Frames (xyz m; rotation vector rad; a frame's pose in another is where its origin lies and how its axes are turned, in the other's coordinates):
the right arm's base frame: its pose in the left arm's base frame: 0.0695 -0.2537 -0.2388 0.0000 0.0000 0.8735
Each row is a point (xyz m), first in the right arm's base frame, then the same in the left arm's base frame.
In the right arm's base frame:
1: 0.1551 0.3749 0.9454
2: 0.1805 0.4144 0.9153
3: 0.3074 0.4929 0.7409
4: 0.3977 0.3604 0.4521
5: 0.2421 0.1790 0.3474
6: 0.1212 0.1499 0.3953
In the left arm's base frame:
1: -0.1183 0.1059 0.7066
2: -0.1323 0.1508 0.6765
3: -0.1110 0.2985 0.5021
4: 0.0486 0.2826 0.2133
5: 0.0877 0.0468 0.1086
6: 0.0324 -0.0645 0.1565

